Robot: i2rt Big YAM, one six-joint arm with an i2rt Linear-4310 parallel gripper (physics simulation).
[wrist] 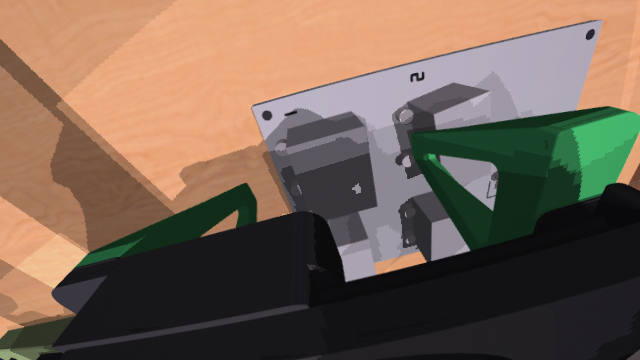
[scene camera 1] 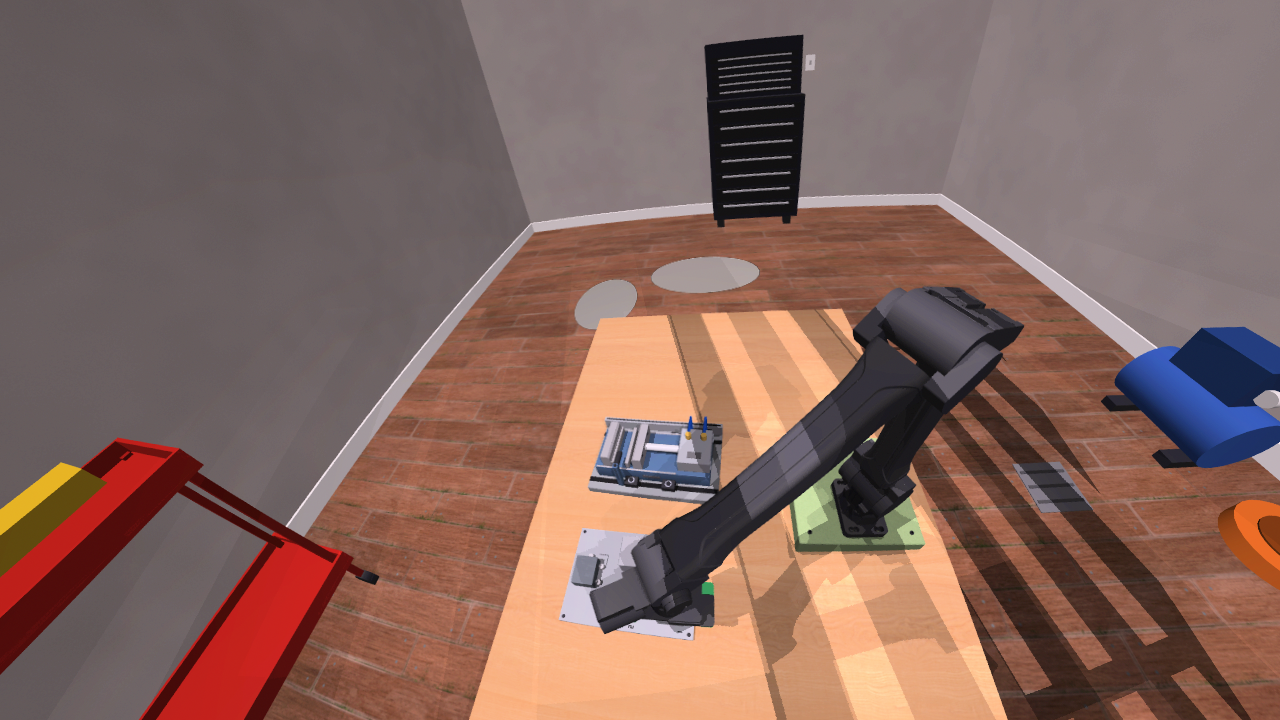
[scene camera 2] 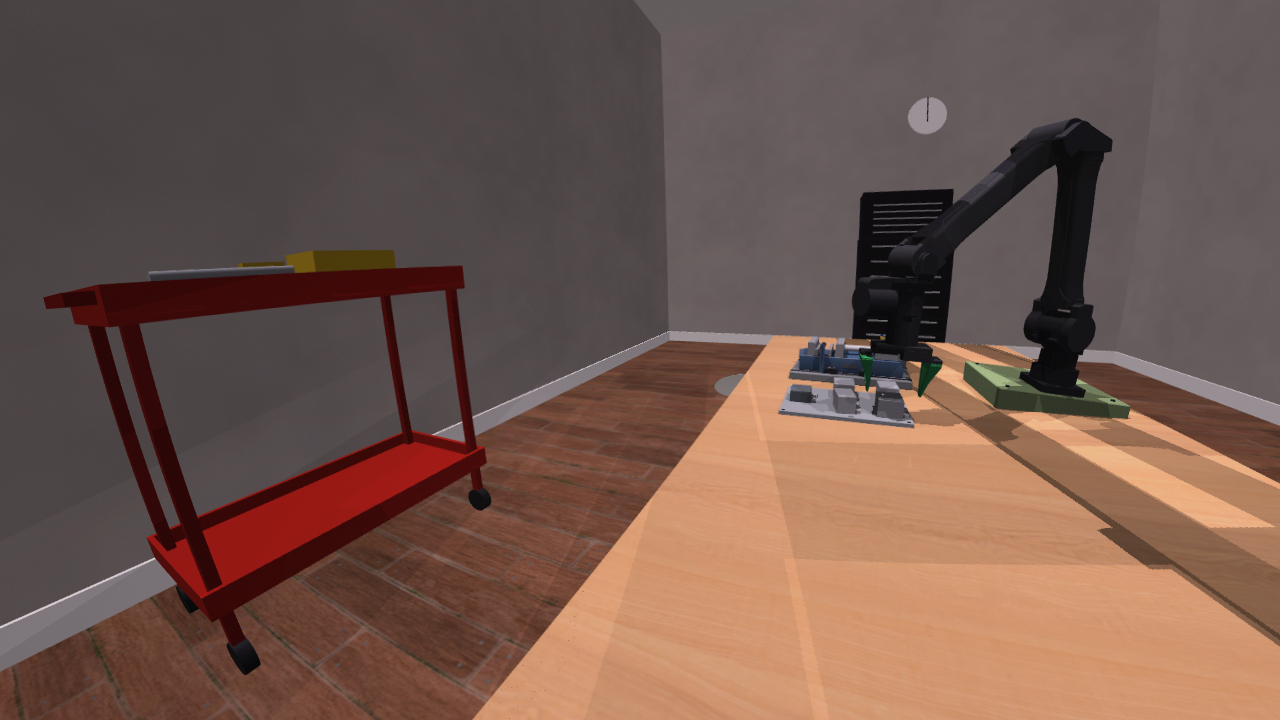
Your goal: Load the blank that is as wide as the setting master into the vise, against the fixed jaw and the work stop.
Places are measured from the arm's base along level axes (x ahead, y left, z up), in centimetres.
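Where they show: gripper, fingertip midpoint: (wrist: 329, 169) (scene camera 2: 892, 393); arm's base at its link origin: (scene camera 1: 857, 508) (scene camera 2: 1049, 386).
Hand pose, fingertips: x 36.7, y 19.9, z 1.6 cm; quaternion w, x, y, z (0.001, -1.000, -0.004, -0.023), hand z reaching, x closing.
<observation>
Things, the pixels of their centre, and the offset from my fingertips.
- grey plate at the middle of its body: (wrist: 431, 174) (scene camera 1: 631, 579) (scene camera 2: 843, 404) dx +8.5, dy -6.3, dz -5.0 cm
- wide block at the middle of its body: (wrist: 332, 167) (scene camera 2: 888, 404) dx +0.2, dy -1.5, dz -2.8 cm
- narrower block at the middle of its body: (wrist: 449, 137) (scene camera 2: 844, 400) dx +8.8, dy -1.9, dz -2.8 cm
- blue vise at the middle of its body: (scene camera 1: 655, 452) (scene camera 2: 850, 358) dx +5.6, dy -33.8, dz -0.5 cm
- dark grey block at the middle of its body: (scene camera 1: 586, 571) (scene camera 2: 801, 393) dx +17.7, dy -6.8, dz -3.4 cm
My gripper (scene camera 2: 894, 394) (wrist: 329, 169) is open and empty, its green fingers pointing down over the right end of the grey plate (scene camera 1: 580, 604) (scene camera 2: 805, 411) (wrist: 545, 60). Grey blocks sit between round pins on the plate. A wide block (scene camera 2: 888, 402) (wrist: 330, 170) is by mark 1, between the fingers in the wrist view. A narrower block (scene camera 2: 844, 400) (wrist: 450, 110) is by mark 2. Two more blocks, one (wrist: 354, 250) partly hidden by my gripper and another (wrist: 425, 225), lie behind. The blue vise (scene camera 1: 689, 477) (scene camera 2: 850, 364) stands behind the plate. I cannot tell which block matches the master.
A dark grey block (scene camera 1: 586, 570) (scene camera 2: 801, 393) sits at the plate's left end. The arm's green base plate (scene camera 1: 810, 540) (scene camera 2: 993, 394) is to the right. The vise has a grey block (scene camera 1: 693, 452) with blue pins at its right end. A red cart (scene camera 1: 223, 653) (scene camera 2: 331, 501) stands left of the table.
</observation>
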